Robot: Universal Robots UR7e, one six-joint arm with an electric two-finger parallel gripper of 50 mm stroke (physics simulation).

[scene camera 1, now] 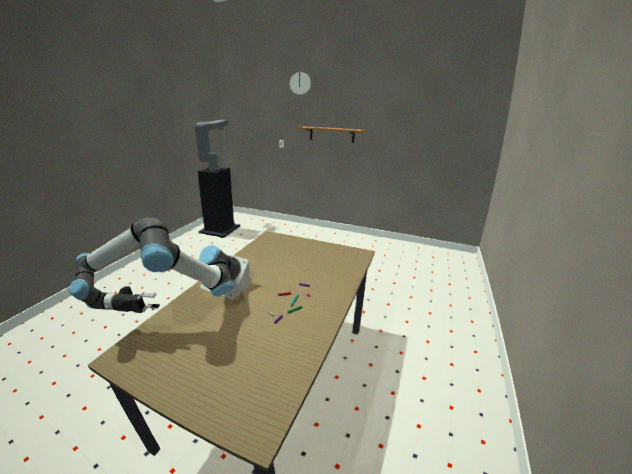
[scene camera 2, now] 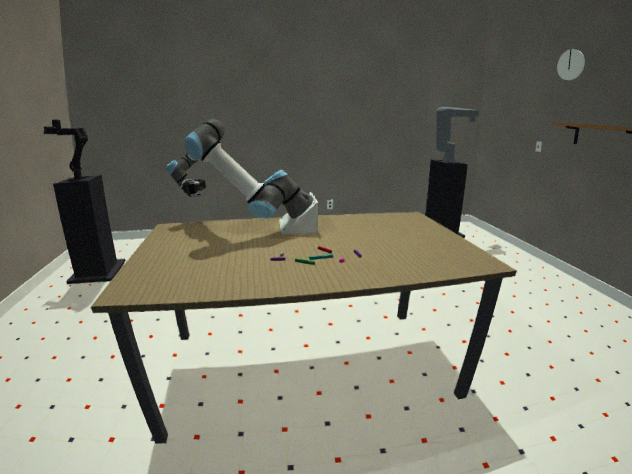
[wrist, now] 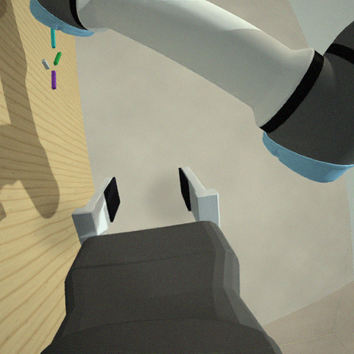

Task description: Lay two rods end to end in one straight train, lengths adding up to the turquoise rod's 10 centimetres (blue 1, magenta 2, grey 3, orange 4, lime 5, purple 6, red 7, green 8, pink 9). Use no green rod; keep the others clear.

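Places are measured from the arm's base along level axes (x right, y up, z back), in millimetres.
Pixels of known places: gripper, fingertip midpoint: [scene camera 1: 156,301] [scene camera 2: 198,189]; arm's base at its link origin: [scene camera 1: 228,269] [scene camera 2: 302,208].
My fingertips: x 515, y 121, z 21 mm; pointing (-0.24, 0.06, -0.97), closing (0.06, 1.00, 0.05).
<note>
For each thing: its middle in the pictures, then the offset to it from my fingertips. Level surfaces: height alone.
- turquoise rod at the middle of its body: [scene camera 2: 321,256] [scene camera 1: 294,300] dy -220, dx -505, dz -426 mm
- green rod at the middle of its body: [scene camera 2: 304,261] [scene camera 1: 294,309] dy -220, dx -431, dz -456 mm
- red rod at the middle of its body: [scene camera 2: 324,249] [scene camera 1: 284,294] dy -220, dx -540, dz -354 mm
- short magenta rod at the middle of its body: [scene camera 2: 341,260] [scene camera 1: 308,295] dy -220, dx -575, dz -480 mm
- short grey rod at the middle of its body: [scene camera 2: 281,253] [scene camera 1: 271,314] dy -220, dx -355, dz -357 mm
- wooden table at its surface level: dy -225 mm
A turquoise rod [scene camera 1: 294,300] [scene camera 2: 321,257] [wrist: 53,38] lies mid-table. A green rod [scene camera 1: 294,309] [scene camera 2: 304,261] [wrist: 57,58] lies close beside it, apart. A red rod [scene camera 1: 284,293] [scene camera 2: 324,249] lies on its robot side. A short magenta rod [scene camera 1: 308,295] [scene camera 2: 342,260] and a purple rod [scene camera 1: 304,284] [scene camera 2: 357,253] lie to its right in scene view 2. A short grey rod [scene camera 1: 271,313] [scene camera 2: 281,254] [wrist: 45,64] and another purple rod [scene camera 1: 278,319] [scene camera 2: 277,259] [wrist: 54,80] lie to its left. No rods touch. My gripper [scene camera 1: 156,300] [wrist: 148,185] is open and empty, raised beyond the table's robot-side edge, far from the rods.
The wooden table [scene camera 1: 245,387] [scene camera 2: 408,270] carries the arm's white base [scene camera 2: 301,222] at its rear edge. The arm's upper link [scene camera 2: 232,170] [wrist: 195,45] reaches out sideways. Black pedestals [scene camera 1: 216,201] [scene camera 2: 84,229] with other devices stand on the floor, away from the table.
</note>
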